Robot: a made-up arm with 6 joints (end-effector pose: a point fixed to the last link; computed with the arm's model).
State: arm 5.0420 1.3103 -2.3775 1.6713 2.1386 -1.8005
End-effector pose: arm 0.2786 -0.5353 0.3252 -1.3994 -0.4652 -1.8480
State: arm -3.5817 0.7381 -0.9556 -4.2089 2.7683 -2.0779
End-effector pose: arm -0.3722 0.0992 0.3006 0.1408 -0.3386 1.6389
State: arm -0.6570 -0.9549 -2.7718 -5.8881 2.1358 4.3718
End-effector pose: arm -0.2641 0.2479 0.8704 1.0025 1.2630 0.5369
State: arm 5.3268 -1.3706 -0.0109 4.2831 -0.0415 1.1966
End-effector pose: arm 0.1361 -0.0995 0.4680 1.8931 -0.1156 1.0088
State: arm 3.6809 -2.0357 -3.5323 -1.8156 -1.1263 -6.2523
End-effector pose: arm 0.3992 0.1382 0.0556 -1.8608 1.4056 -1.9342
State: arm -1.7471 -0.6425 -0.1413 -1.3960 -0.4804 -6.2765
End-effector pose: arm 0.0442 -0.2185 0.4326 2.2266 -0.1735 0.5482
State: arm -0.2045 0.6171 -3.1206 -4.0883 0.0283 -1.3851
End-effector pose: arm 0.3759 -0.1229 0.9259 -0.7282 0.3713 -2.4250
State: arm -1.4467 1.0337 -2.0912 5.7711 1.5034 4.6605
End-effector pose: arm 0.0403 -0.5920 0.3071 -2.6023 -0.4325 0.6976
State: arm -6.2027 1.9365 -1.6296 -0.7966 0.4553 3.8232
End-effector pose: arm 0.1775 0.0279 -0.1665 0.3071 -2.4640 0.4078
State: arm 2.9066 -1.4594 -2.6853 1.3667 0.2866 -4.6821
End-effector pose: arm 0.6323 -0.1174 0.6263 1.2190 -0.3722 2.3199
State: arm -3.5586 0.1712 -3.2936 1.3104 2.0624 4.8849
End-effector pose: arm -0.0775 -0.0607 0.9861 1.8903 -0.8681 -0.2908
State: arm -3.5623 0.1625 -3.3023 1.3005 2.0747 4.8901
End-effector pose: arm -0.0711 -0.0633 0.9850 1.8956 -0.8805 -0.3114
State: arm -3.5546 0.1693 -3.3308 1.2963 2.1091 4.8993
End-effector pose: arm -0.0659 -0.0662 0.9801 1.9254 -0.8871 -0.3196
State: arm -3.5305 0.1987 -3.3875 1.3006 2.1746 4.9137
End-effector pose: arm -0.0627 -0.0692 0.9697 1.9903 -0.8846 -0.3119
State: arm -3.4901 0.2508 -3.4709 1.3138 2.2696 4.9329
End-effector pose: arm -0.0615 -0.0715 0.9533 2.0892 -0.8716 -0.2918
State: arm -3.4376 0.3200 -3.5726 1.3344 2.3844 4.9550
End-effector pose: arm -0.0621 -0.0728 0.9319 2.2118 -0.8475 -0.2684
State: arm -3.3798 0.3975 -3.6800 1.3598 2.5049 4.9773
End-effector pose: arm -0.0641 -0.0729 0.9076 2.3428 -0.8135 -0.2502
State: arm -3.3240 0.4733 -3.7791 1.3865 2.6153 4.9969
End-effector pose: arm -0.0673 -0.0723 0.8838 2.4648 -0.7725 -0.2399
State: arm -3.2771 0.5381 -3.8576 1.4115 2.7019 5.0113
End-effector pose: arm -0.0712 -0.0715 0.8640 2.5632 -0.7291 -0.2341
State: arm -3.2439 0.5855 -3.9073 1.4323 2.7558 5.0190
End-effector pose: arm -0.0758 -0.0711 0.8508 2.6289 -0.6886 -0.2250
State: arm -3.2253 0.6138 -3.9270 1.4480 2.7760 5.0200
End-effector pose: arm -0.0808 -0.0712 0.8447 2.6611 -0.6547 -0.2070
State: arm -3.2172 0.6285 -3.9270 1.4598 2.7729 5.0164
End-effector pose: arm -0.0859 -0.0716 0.8437 2.6694 -0.6270 -0.1828
